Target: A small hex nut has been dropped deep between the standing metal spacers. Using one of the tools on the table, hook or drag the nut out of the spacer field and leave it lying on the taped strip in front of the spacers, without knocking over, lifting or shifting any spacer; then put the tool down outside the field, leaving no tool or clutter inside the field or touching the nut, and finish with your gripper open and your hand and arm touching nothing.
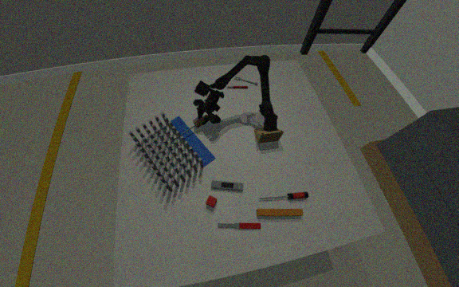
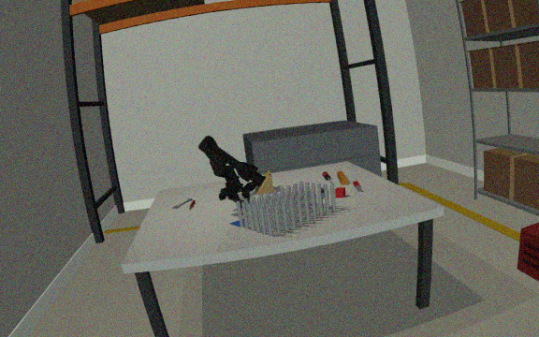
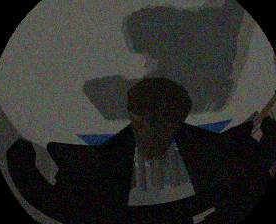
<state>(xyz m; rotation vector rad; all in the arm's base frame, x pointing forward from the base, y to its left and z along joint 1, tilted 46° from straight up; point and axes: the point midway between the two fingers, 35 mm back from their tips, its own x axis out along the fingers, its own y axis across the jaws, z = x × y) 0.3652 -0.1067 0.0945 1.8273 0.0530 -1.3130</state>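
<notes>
Right now the blue taped strip is 8 cm ahead of my gripper tip, 9 cm to the left of it and 3 cm below it. Also, from my gripper tip: brown-handled pick (9 cm ahead, 5 cm to the left); red cube (1 cm ahead, 45 cm to the left, 1 cm below); grey block (8 cm behind, 39 cm to the left, 1 cm below).
</notes>
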